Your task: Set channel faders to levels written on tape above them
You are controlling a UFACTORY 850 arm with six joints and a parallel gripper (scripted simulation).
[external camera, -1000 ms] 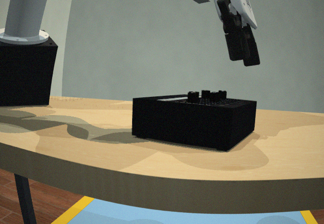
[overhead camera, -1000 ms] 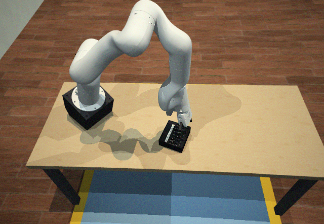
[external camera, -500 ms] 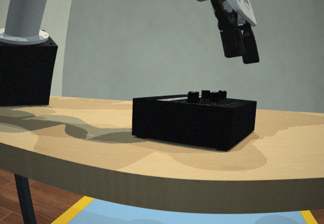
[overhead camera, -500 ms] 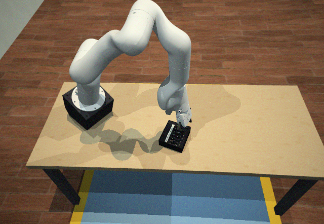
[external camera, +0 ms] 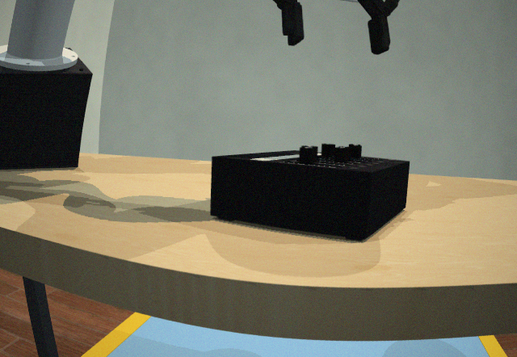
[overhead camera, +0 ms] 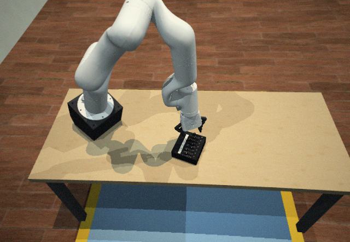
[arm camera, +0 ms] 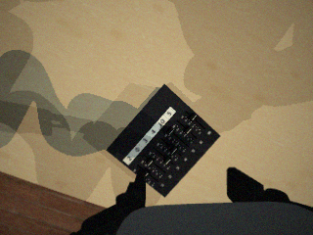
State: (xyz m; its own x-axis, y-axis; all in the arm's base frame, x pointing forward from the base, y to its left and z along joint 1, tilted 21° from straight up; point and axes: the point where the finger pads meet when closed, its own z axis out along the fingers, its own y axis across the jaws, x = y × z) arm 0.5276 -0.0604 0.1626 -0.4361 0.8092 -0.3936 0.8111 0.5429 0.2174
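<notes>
Now: the master fader 11 cm below my hand, 7 cm to the left of it and 1 cm ahead of it.
</notes>
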